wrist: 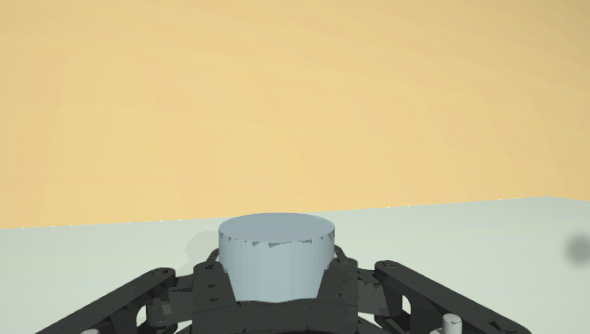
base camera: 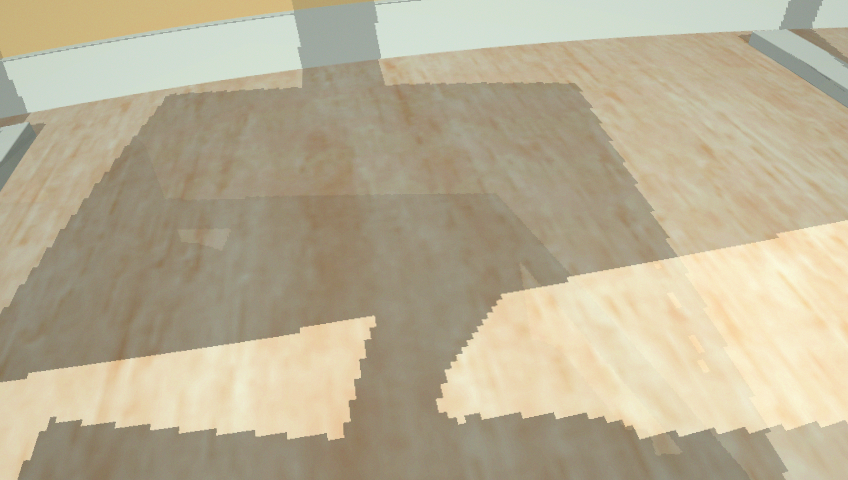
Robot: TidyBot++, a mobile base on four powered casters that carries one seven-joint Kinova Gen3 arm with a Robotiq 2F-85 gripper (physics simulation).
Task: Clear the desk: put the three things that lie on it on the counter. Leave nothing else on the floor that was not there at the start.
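Places are measured from the arm's base along level axes (x left, y back, z up), in centimetres.
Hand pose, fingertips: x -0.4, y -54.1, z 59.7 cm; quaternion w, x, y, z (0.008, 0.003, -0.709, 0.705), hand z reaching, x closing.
Things, the pixels of their top centre, and the offset from my fingertips. "spot": a spot on its surface instead. Level surfaces: height alone.
- pale blue-grey cylinder, centre of its top: (wrist: pixel 277 224) dx +0.0, dy +3.0, dz +2.6 cm
- pale desk top, height of its surface: dz -4.4 cm
- blurred grey spot, a spot on its surface: (wrist: pixel 579 250) spot: dx -33.4, dy -10.1, dz -4.4 cm
- wooden floor, height of its surface: dz -99.4 cm
A pale blue-grey cylinder (wrist: pixel 276 227) stands upright on the pale desk top (wrist: pixel 450 235) in the wrist view, at the lower middle. My gripper (wrist: pixel 277 254) is shut on the cylinder, with one dark finger against its left side and one against its right. The lower part of the cylinder is hidden behind the gripper. The base camera does not show the gripper or the cylinder. The counter does not show in either view.
A yellow wall (wrist: pixel 280 100) rises behind the desk top. A blurred grey spot (wrist: pixel 579 250) shows at the right. In the base view, a wooden floor (base camera: pixel 714 154) carries a broad shadow, grey bars (base camera: pixel 800 62) (base camera: pixel 13 142) lie at both sides, and a white baseboard (base camera: pixel 505 20) runs behind.
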